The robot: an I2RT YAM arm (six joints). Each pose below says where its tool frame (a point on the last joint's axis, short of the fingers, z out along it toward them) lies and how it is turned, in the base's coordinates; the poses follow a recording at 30 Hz.
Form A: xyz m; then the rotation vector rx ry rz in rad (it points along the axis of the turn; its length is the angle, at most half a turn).
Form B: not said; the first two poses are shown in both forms.
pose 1, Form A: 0.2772, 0.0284, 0.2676, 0.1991, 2.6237, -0.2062
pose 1, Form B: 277.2, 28.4, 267.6, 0.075, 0.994, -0.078, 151.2
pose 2, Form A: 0.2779, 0.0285, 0.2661, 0.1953, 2.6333, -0.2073
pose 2, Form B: 277.9, 28.5, 266.1, 0.074, 0.994, -0.078, 151.8
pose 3, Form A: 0.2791, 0.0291, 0.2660, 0.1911, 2.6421, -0.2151
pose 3, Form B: 279.1, 29.1, 266.0, 0.072, 0.994, -0.081, 152.3
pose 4, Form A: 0.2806, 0.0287, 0.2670, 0.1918, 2.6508, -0.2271
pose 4, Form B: 280.6, 28.7, 267.0, 0.072, 0.994, -0.085, 152.8
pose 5, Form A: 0.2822, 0.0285, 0.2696, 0.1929, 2.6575, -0.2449
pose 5, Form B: 282.2, 28.5, 269.6, 0.072, 0.993, -0.092, 153.3
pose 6, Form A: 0.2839, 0.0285, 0.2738, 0.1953, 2.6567, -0.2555
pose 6, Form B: 283.9, 28.5, 273.8, 0.073, 0.993, -0.095, 153.3
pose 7, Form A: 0.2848, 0.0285, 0.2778, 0.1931, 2.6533, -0.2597
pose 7, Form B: 284.8, 28.5, 277.8, 0.072, 0.993, -0.097, 153.1
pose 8, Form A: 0.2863, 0.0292, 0.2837, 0.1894, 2.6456, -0.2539
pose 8, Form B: 286.3, 29.2, 283.7, 0.071, 0.993, -0.095, 152.7
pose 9, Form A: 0.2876, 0.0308, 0.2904, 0.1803, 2.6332, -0.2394
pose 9, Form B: 287.6, 30.8, 290.4, 0.068, 0.994, -0.090, 151.8
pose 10, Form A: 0.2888, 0.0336, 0.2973, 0.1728, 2.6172, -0.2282
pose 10, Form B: 288.8, 33.6, 297.3, 0.066, 0.994, -0.087, 150.8
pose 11, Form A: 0.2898, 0.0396, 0.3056, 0.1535, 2.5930, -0.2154
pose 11, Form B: 289.8, 39.6, 305.6, 0.059, 0.995, -0.083, 149.3
